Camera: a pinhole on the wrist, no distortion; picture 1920 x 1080 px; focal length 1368.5 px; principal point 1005.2 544.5 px. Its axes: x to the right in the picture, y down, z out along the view. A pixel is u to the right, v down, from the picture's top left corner.
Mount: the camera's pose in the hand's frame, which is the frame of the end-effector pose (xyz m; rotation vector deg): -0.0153 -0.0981 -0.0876 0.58 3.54 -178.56
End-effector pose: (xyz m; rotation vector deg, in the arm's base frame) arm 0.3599 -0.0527 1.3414 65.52 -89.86 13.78
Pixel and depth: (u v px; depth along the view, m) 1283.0 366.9 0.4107
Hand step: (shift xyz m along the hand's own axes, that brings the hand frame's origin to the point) -0.1024 -0.0632 0.3243
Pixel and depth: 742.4 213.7 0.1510
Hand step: 0.0119 -0.0669 0.0649
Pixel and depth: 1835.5 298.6 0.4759
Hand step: -0.3089 -0.0386 0.3893
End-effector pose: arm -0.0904 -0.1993 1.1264 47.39 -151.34 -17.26
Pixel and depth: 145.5 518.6 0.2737
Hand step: 0.1548 -0.0996 0.1873
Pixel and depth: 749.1 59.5 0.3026
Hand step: 0.0369 -0.0016 0.2194
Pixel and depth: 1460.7 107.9 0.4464
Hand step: -0.1700 0.0228 0.3630
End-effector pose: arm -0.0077 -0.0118 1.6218 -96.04 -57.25 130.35
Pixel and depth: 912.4 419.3 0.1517
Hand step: -0.0063 -0.0900 0.0646
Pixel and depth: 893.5 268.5 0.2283
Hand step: 0.0008 -0.0607 0.1425
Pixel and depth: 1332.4 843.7 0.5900
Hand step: -0.1567 -0.2538 0.4958
